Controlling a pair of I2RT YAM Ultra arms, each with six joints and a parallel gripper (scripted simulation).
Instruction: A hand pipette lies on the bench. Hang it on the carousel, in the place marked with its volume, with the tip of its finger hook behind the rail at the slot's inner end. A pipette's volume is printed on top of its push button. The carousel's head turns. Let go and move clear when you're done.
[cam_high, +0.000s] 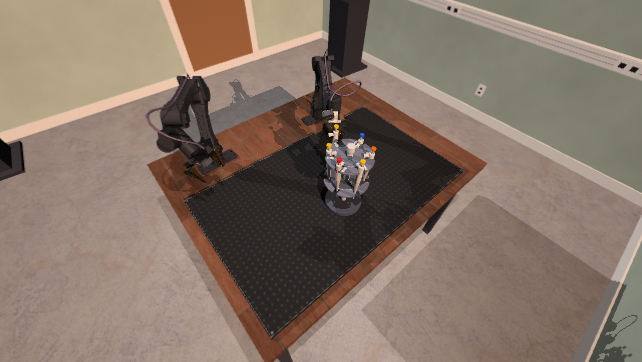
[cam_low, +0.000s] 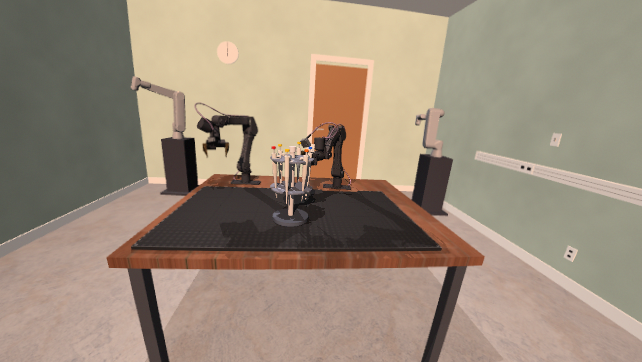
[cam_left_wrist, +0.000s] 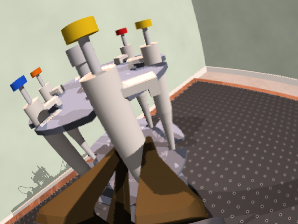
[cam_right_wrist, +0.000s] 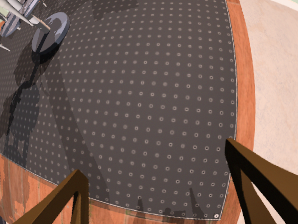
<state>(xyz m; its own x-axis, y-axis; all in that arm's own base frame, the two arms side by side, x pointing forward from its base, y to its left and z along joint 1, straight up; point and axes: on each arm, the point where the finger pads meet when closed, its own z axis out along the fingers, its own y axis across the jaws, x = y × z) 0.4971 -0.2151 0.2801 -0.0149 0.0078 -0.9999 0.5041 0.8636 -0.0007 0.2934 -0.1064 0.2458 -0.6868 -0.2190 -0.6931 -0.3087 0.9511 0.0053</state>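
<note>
Now: the pipette 10 mm behind my left hand, 10 mm to the right of it and 20 mm below it.
</note>
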